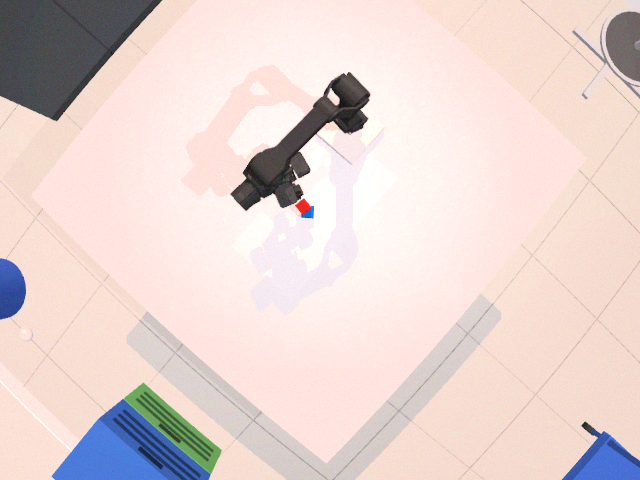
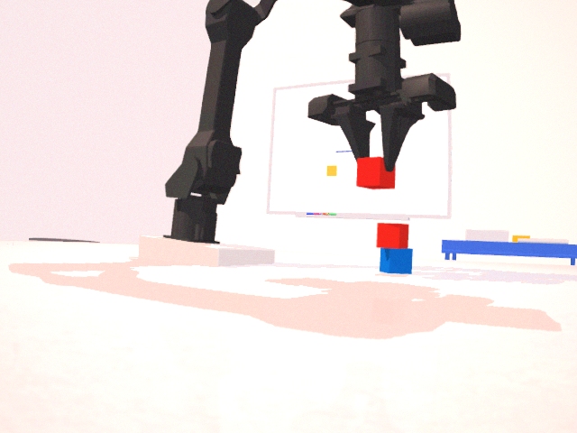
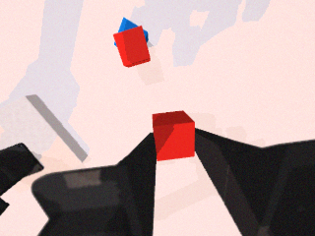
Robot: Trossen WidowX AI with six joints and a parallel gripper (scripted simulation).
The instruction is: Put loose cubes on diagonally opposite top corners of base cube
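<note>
Now: gripper tip 110 mm to the right of the blue cube, 110 mm above it and 10 mm past it.
</note>
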